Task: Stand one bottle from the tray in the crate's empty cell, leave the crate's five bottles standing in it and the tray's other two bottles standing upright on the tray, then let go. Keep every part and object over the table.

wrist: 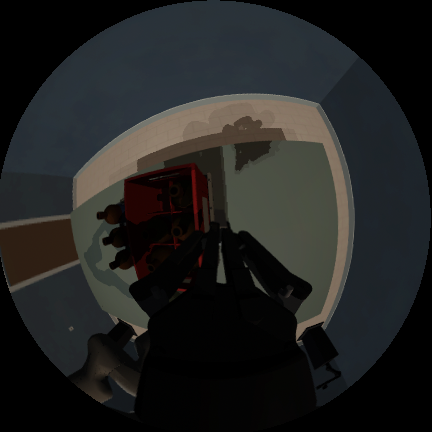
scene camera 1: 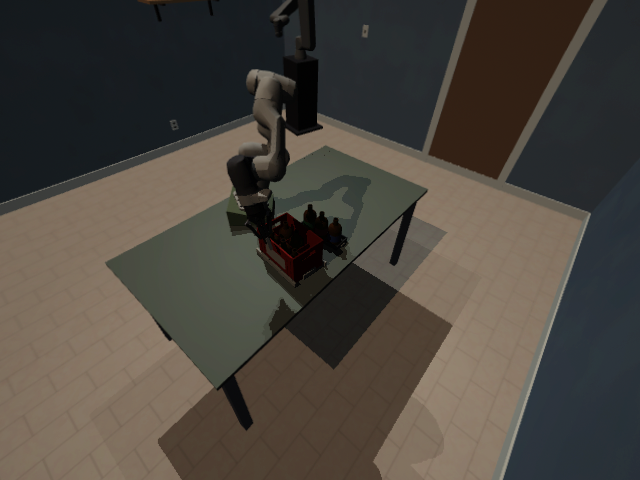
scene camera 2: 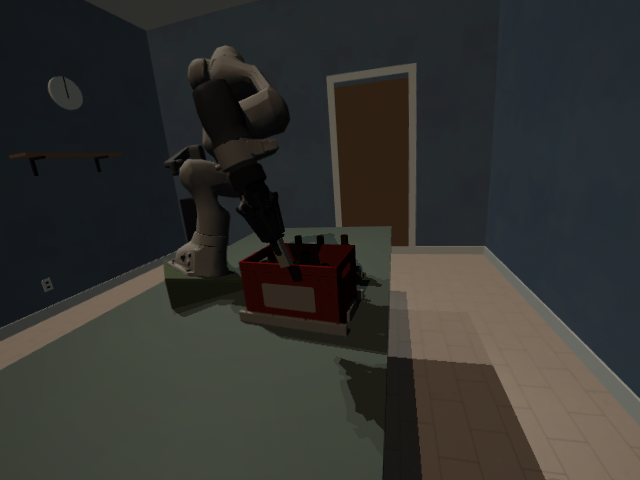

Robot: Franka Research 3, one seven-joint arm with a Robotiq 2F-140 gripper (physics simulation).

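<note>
The red crate (scene camera 1: 309, 260) (scene camera 2: 252, 289) (wrist: 200, 186) stands upright on the table. Brown bottles stand inside it; one bottle (wrist: 175, 191) and another bottle (wrist: 178, 231) show clearly in the wrist view, the rest are dark or partly hidden. The three tray bottles (scene camera 1: 309, 214) (scene camera 1: 321, 222) (scene camera 1: 335, 229) stand upright in a row beside the crate, on the dark tray (scene camera 1: 338, 251). My gripper (scene camera 1: 269, 243) (scene camera 2: 284, 258) (wrist: 218, 216) is shut and empty. It is tilted, with its fingertips at the rim of the crate's labelled long wall, on the side away from the tray. Contact cannot be told.
Pale strips (scene camera 1: 277, 265) (scene camera 2: 294, 322) run along the crate's foot. The green table (scene camera 1: 196, 289) (scene camera 2: 180, 392) (wrist: 285, 210) has an edge close to the crate and tray. The arm's base block (scene camera 2: 199, 291) stands on the other side. The arm's shadow falls across the table.
</note>
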